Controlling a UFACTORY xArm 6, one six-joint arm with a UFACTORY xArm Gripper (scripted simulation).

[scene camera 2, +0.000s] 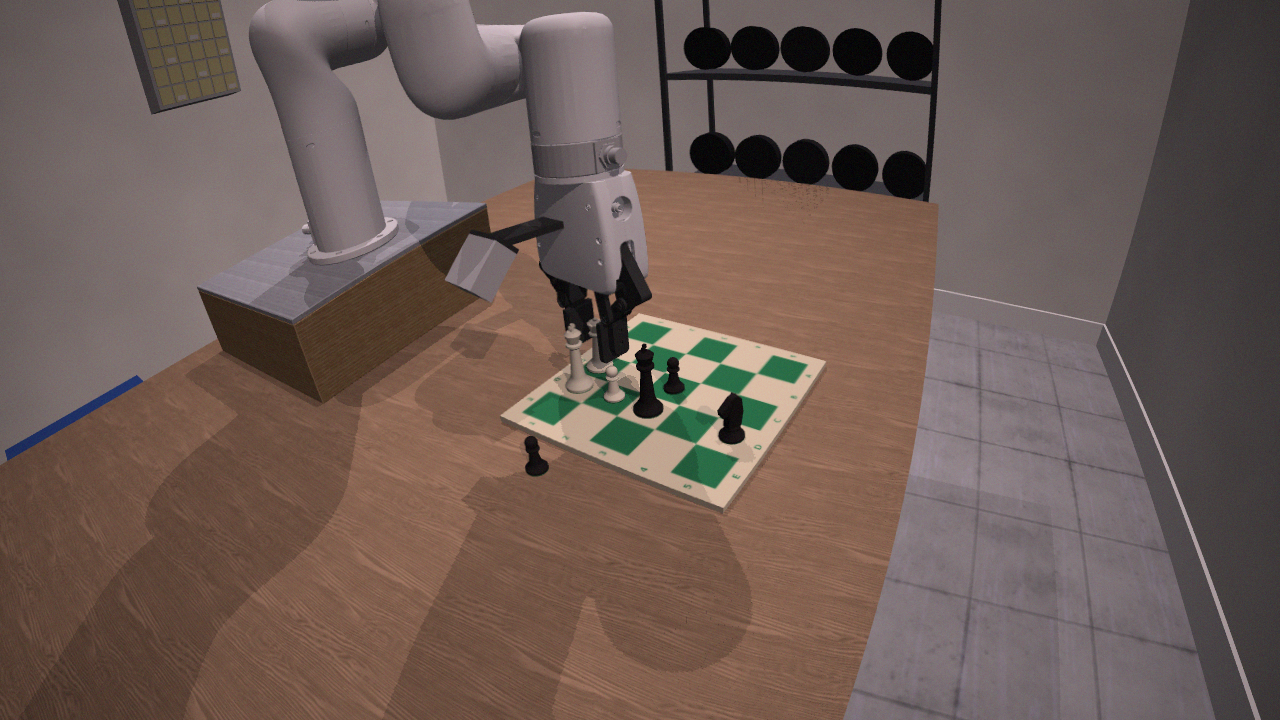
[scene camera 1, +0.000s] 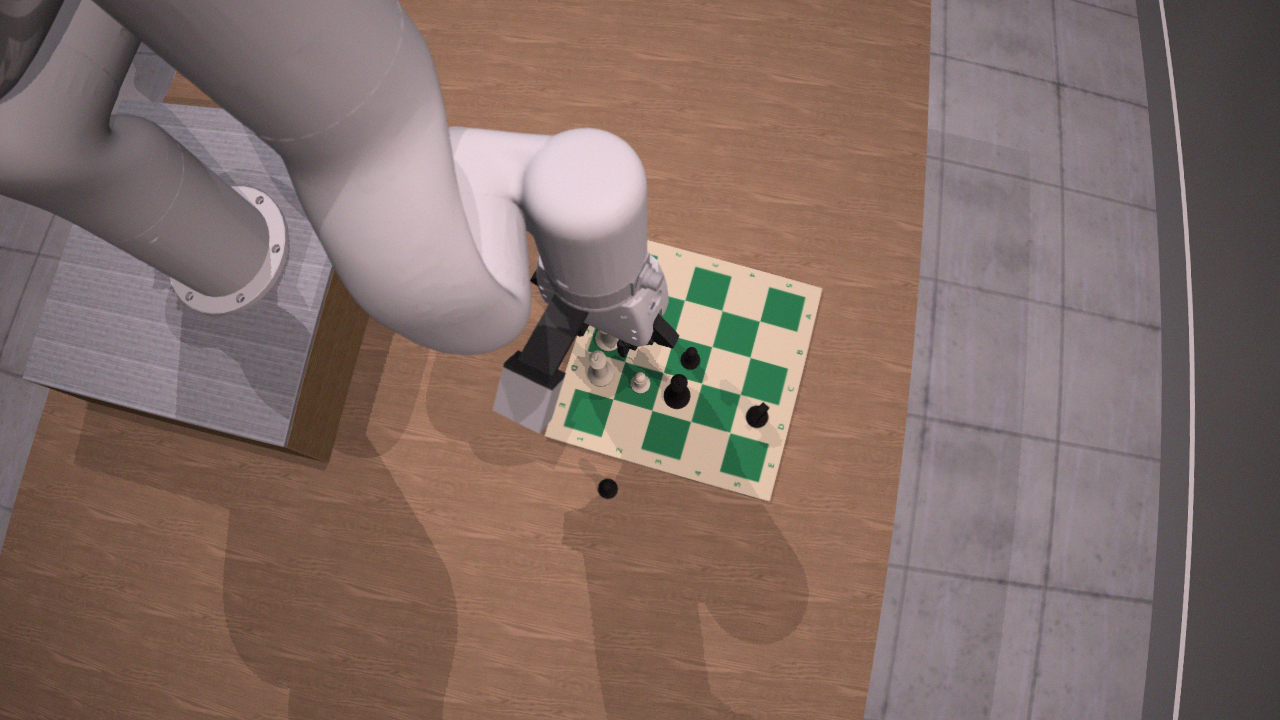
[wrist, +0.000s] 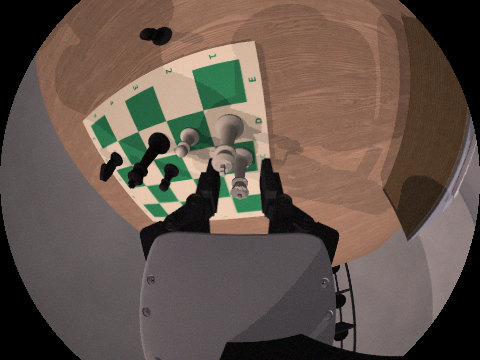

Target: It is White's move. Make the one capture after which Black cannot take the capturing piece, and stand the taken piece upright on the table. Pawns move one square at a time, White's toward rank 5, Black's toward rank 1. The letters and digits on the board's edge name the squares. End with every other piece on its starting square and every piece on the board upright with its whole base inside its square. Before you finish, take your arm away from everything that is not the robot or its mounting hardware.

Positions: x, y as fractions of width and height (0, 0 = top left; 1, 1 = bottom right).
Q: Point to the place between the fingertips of my gripper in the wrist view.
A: At 0.50, 0.47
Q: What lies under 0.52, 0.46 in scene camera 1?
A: My gripper.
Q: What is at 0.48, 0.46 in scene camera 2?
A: My gripper.
